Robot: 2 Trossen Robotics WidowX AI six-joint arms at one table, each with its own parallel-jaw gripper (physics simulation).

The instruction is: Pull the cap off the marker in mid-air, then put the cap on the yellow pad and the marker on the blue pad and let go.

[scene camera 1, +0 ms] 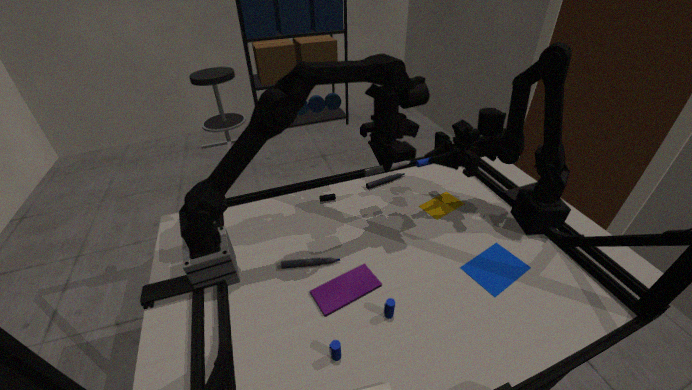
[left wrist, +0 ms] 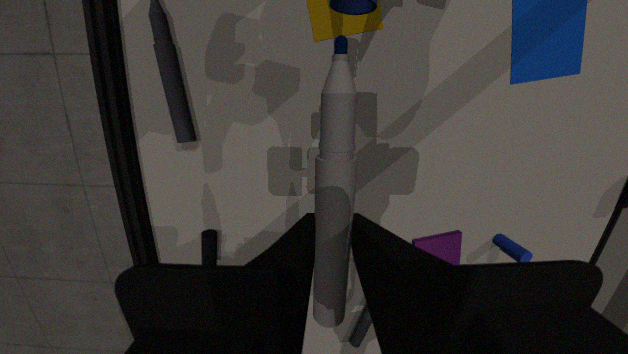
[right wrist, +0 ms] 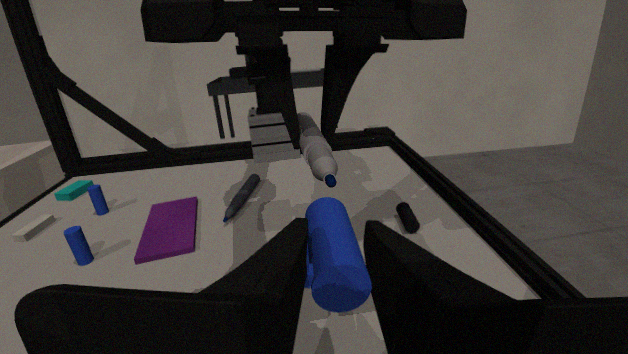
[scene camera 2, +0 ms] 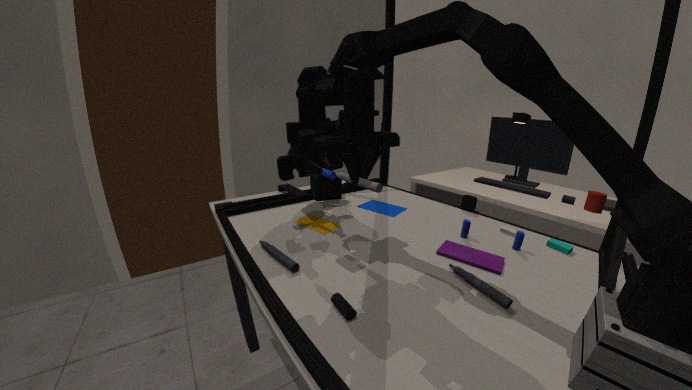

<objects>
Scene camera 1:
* my left gripper: 385, 170
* my right gripper: 426, 158
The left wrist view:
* my left gripper: 332, 221
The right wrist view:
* my left gripper: 310, 147
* my right gripper: 335, 231
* blue cap: 336, 272
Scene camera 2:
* my left gripper: 358, 184
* my right gripper: 326, 169
</objects>
